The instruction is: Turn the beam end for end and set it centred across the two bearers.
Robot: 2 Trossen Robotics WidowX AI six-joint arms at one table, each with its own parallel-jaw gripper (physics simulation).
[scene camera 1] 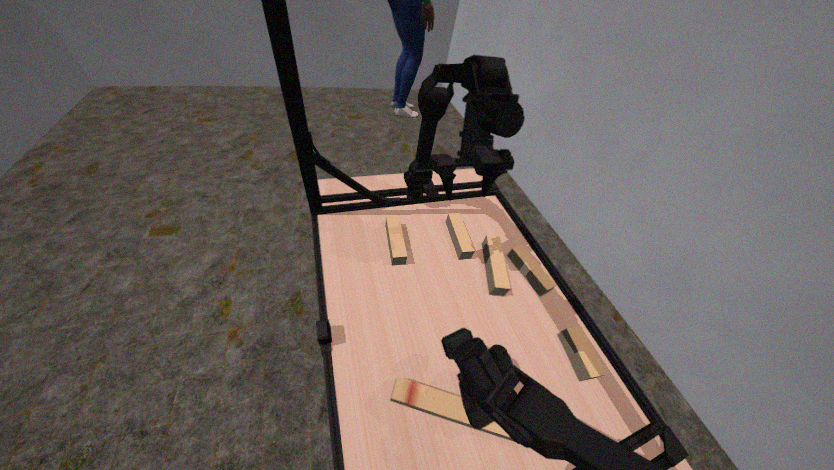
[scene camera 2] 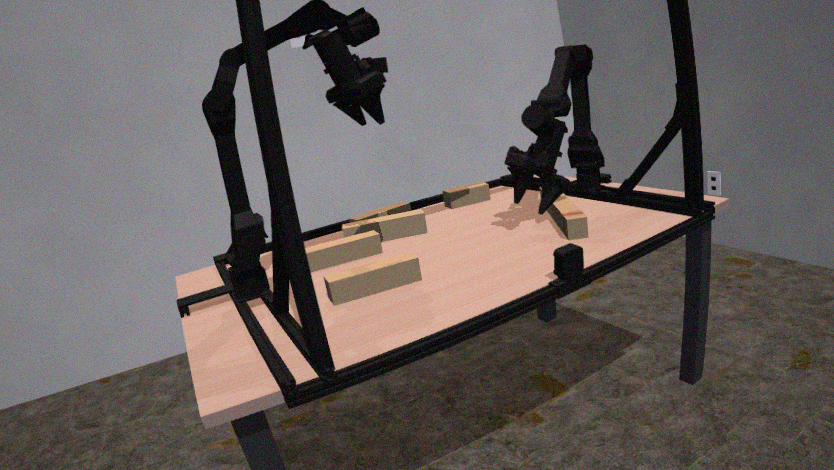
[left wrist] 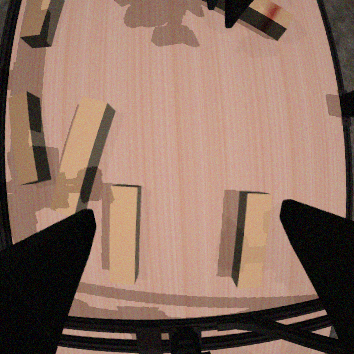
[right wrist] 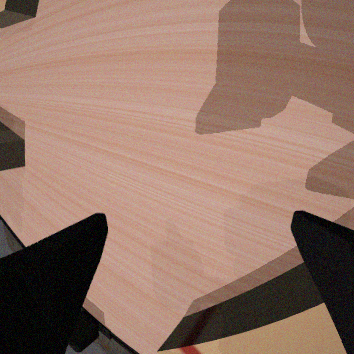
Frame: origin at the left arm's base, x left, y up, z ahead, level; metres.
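Seen in the pictures: left gripper, fingertip midpoint: (scene camera 1: 466,198) (scene camera 2: 373,124) (left wrist: 188,214); right gripper, fingertip midpoint: (scene camera 1: 454,363) (scene camera 2: 528,209) (left wrist: 218,17) (right wrist: 201,222); left arm's base at its link origin: (scene camera 1: 413,193) (scene camera 2: 251,294) (left wrist: 184,338); right arm's base at its link origin: (scene camera 2: 589,188).
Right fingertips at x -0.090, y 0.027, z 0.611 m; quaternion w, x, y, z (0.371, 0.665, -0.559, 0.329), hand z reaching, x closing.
Observation:
Offsets run from my right fingertips to a thing's top centre.
The long beam {dy -0.002, dx -0.002, dz +0.099 m} (scene camera 1: 434,402) (scene camera 2: 577,227) (left wrist: 280,17) (right wrist: 270,337) lies flat on the table, slanted, with a red band near one end; my right arm hides its other end in scene camera 1. Two parallel blocks, apparently the bearers, stand apart: one {dy -0.002, dx -0.036, dz -0.403 m} (scene camera 1: 396,239) (scene camera 2: 376,282) (left wrist: 255,240) and the other {dy -0.002, dx +0.186, dz -0.379 m} (scene camera 1: 459,234) (scene camera 2: 347,251) (left wrist: 124,232). Nothing lies across them. My left gripper (scene camera 2: 372,123) (left wrist: 188,214) is open and empty, high above the bearers. My right gripper (scene camera 2: 531,207) (right wrist: 201,222) is open and empty, low over the table beside the beam.
Three other blocks lie toward the wall side: one {dy +0.004, dx +0.254, dz -0.242 m} (scene camera 1: 497,268) (left wrist: 85,137) near the bearers, one {dy -0.002, dx +0.369, dz -0.197 m} (scene camera 1: 529,268) (left wrist: 22,145) beside it, and one {dy +0.001, dx +0.358, dz +0.071 m} (scene camera 1: 583,356) (scene camera 2: 466,196) farther along. A black frame edges the table. A person (scene camera 1: 408,52) stands beyond the table.

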